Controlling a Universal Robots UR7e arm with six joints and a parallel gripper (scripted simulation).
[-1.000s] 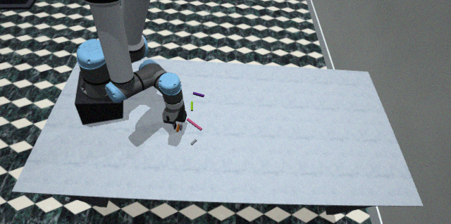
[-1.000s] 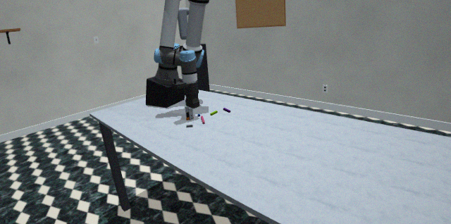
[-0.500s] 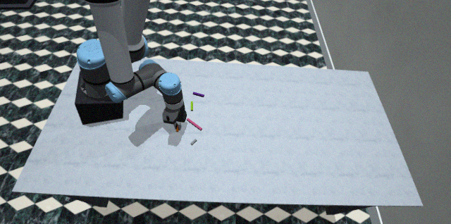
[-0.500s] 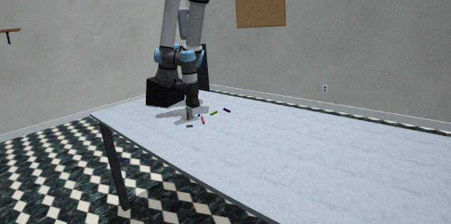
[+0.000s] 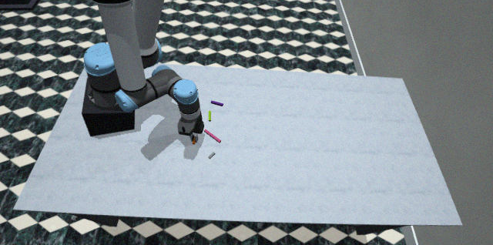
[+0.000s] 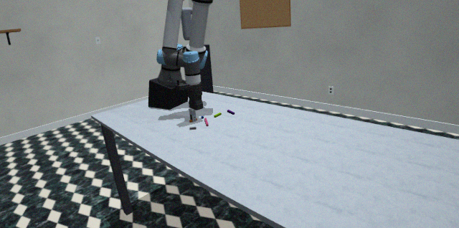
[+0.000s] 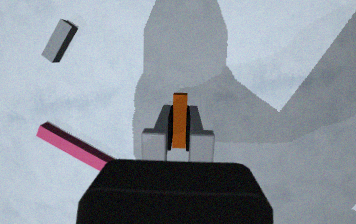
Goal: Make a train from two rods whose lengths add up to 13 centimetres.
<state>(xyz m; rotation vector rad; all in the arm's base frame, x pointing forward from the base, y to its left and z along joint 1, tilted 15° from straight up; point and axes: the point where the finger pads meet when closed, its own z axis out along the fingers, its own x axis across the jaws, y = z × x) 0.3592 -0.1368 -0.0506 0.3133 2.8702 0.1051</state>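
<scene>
The small blue rod is 10 mm ahead of my hand, 50 mm to the left of it and 10 mm below it. Also, from my hand: orange rod 10 mm below; then pink rod 80 mm ahead, 20 mm to the left, 10 mm below; then grey rod 70 mm ahead, 70 mm to the right, 10 mm below.
</scene>
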